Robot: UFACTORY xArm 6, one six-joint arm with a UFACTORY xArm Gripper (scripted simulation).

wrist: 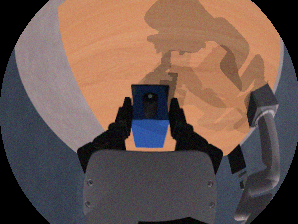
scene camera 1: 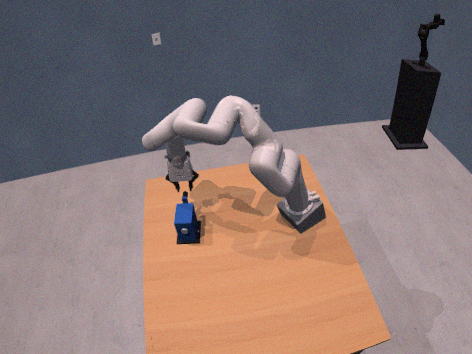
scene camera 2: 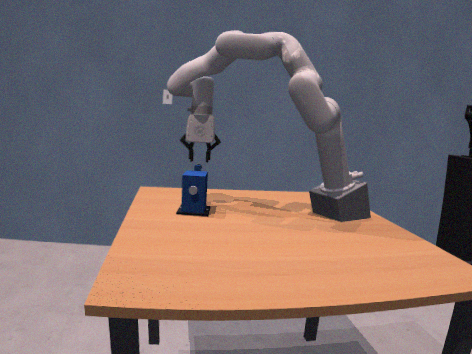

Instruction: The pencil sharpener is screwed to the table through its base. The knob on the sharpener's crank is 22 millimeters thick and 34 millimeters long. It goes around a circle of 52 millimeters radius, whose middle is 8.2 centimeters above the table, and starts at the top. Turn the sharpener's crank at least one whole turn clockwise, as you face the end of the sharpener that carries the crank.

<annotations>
same spot on blue pencil sharpener: (scene camera 1: pixel 185 221) = (scene camera 2: pixel 197 175)
</annotations>
